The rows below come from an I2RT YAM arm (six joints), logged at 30 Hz.
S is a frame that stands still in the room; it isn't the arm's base.
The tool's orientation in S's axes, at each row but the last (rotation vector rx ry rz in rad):
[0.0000, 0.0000, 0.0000]
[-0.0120, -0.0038, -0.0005]
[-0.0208, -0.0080, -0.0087]
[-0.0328, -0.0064, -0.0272]
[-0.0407, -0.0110, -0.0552]
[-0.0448, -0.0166, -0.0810]
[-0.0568, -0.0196, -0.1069]
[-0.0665, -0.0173, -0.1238]
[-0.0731, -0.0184, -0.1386]
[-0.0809, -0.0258, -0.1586]
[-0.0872, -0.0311, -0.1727]
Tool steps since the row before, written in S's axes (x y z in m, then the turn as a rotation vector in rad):
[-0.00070, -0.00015, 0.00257, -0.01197, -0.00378, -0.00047]
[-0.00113, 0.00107, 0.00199, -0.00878, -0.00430, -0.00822]
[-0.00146, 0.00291, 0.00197, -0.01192, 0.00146, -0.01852]
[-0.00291, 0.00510, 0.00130, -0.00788, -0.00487, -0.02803]
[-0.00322, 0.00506, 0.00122, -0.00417, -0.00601, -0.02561]
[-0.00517, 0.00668, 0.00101, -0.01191, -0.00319, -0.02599]
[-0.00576, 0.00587, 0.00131, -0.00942, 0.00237, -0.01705]
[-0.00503, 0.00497, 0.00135, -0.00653, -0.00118, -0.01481]
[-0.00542, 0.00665, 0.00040, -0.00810, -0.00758, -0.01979]
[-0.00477, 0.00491, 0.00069, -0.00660, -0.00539, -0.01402]
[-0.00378, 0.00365, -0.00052, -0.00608, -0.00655, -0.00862]
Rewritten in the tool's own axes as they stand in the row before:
[-0.00070, -0.00015, 0.00257, -0.01197, -0.00378, -0.00047]
[-0.00112, 0.00105, 0.00201, -0.00881, -0.00421, -0.00824]
[-0.00147, 0.00286, 0.00204, -0.01208, 0.00174, -0.01839]
[-0.00304, 0.00497, 0.00148, -0.00794, -0.00416, -0.02813]
[-0.00348, 0.00482, 0.00146, -0.00414, -0.00519, -0.02579]
[-0.00567, 0.00619, 0.00139, -0.01209, -0.00300, -0.02593]
[-0.00632, 0.00514, 0.00174, -0.01000, 0.00229, -0.01673]
[-0.00557, 0.00421, 0.00175, -0.00665, -0.00101, -0.01477]
[-0.00627, 0.00579, 0.00096, -0.00744, -0.00720, -0.02019]
[-0.00546, 0.00402, 0.00118, -0.00612, -0.00525, -0.01429]
[-0.00436, 0.00297, -0.00010, -0.00520, -0.00676, -0.00903]

